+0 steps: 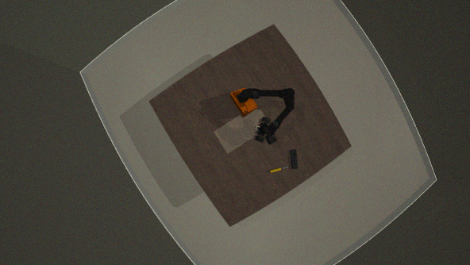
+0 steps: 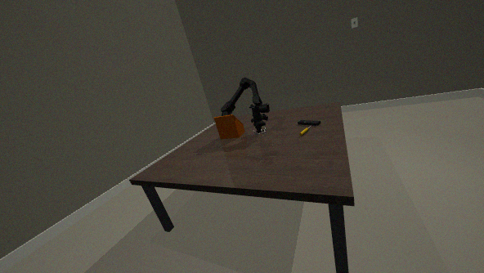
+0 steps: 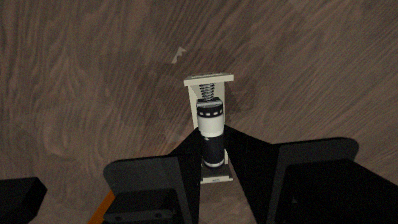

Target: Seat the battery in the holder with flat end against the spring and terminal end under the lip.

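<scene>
My gripper tip is 1 cm below the battery. From my gripper tip the other things lie so: flat black bar: 36 cm ahead, 11 cm to the left, 1 cm above; then yellow-handled screwdriver: 36 cm ahead, 3 cm to the right.
</scene>
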